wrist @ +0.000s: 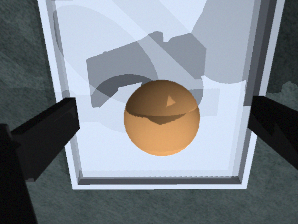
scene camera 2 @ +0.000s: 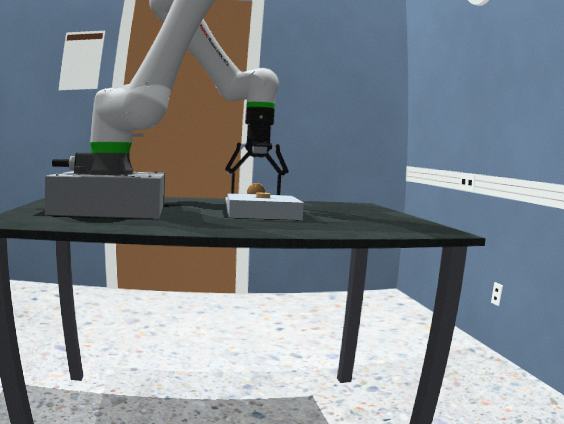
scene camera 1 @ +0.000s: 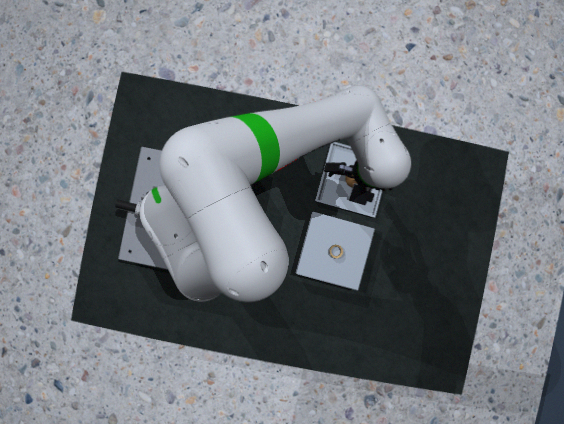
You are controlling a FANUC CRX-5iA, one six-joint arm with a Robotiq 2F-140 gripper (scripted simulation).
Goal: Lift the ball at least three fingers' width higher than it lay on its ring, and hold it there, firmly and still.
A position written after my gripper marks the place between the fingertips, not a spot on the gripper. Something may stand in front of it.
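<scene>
Scene camera 2 gives me my gripper (scene camera 2: 255, 194). On the wrist view I can see the gripper (wrist: 163, 112) as well, and there's a ball (wrist: 161, 117).
</scene>
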